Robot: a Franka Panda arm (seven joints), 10 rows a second.
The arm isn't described. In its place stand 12 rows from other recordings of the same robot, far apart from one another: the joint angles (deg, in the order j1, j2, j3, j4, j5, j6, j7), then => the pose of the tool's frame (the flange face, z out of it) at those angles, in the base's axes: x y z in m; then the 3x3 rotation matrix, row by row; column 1 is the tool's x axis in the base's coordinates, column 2 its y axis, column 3 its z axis.
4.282 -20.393 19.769 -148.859 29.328 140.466 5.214 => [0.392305, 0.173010, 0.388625], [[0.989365, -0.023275, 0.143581], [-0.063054, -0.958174, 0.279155], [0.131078, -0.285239, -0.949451]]
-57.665 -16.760 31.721 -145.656 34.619 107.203 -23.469 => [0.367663, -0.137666, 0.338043], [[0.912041, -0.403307, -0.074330], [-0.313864, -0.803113, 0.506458], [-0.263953, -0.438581, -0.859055]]
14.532 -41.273 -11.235 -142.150 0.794 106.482 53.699 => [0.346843, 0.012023, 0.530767], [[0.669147, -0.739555, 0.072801], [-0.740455, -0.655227, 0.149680], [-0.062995, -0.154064, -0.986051]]
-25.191 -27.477 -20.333 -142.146 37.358 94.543 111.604 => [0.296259, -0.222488, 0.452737], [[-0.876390, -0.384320, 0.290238], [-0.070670, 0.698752, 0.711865], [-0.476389, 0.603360, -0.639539]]
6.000 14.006 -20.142 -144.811 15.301 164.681 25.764 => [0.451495, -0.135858, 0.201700], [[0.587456, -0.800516, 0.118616], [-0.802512, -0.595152, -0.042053], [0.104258, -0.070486, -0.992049]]
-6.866 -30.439 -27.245 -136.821 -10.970 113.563 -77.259 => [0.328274, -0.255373, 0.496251], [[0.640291, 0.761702, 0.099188], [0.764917, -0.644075, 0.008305], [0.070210, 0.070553, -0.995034]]
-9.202 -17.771 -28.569 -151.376 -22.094 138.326 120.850 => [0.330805, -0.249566, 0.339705], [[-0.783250, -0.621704, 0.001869], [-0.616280, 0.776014, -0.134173], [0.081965, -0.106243, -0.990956]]
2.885 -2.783 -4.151 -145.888 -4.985 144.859 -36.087 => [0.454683, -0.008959, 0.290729], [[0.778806, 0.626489, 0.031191], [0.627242, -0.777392, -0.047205], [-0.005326, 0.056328, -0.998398]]
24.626 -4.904 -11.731 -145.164 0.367 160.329 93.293 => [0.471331, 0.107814, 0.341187], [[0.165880, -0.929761, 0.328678], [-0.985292, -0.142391, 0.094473], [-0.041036, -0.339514, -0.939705]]
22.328 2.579 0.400 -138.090 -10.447 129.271 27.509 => [0.434749, 0.176790, 0.278237], [[0.991194, 0.058069, -0.119005], [0.033130, -0.978885, -0.201710], [-0.128206, 0.195991, -0.972189]]
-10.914 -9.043 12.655 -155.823 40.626 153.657 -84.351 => [0.405318, -0.010991, 0.281363], [[0.603425, 0.772320, 0.198494], [0.726596, -0.635080, 0.262167], [0.328536, -0.013973, -0.944388]]
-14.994 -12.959 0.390 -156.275 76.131 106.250 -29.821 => [0.365963, -0.017118, 0.297728], [[0.871770, -0.438638, 0.218206], [-0.348239, -0.241527, 0.905756], [-0.344596, -0.865599, -0.363307]]
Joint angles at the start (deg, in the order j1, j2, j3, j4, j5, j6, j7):
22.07, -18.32, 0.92, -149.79, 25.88, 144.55, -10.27
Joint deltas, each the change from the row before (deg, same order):
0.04, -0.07, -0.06, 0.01, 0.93, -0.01, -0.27
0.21, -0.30, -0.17, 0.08, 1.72, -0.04, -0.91
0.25, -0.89, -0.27, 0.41, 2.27, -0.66, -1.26
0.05, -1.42, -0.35, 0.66, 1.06, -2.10, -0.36
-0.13, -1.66, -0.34, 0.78, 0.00, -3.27, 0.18
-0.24, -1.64, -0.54, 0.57, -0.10, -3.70, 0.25
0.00, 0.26, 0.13, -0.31, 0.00, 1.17, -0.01
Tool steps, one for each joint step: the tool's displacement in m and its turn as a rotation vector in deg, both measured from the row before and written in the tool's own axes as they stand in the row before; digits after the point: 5 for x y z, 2 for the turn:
0.00010, 0.00011, -0.00059, 0.56, 0.17, 0.49
0.00057, -0.00092, -0.00250, 1.12, 0.49, 0.36
0.00203, -0.00314, -0.00787, 1.79, 0.84, 0.23
0.00171, -0.00448, -0.01155, 1.58, 0.11, 0.12
0.00024, -0.00529, -0.01271, 1.25, -0.79, -0.21
-0.00207, -0.00282, -0.01156, 1.22, -1.33, 0.09
0.00024, 0.00149, 0.00234, -0.39, 0.58, 0.08

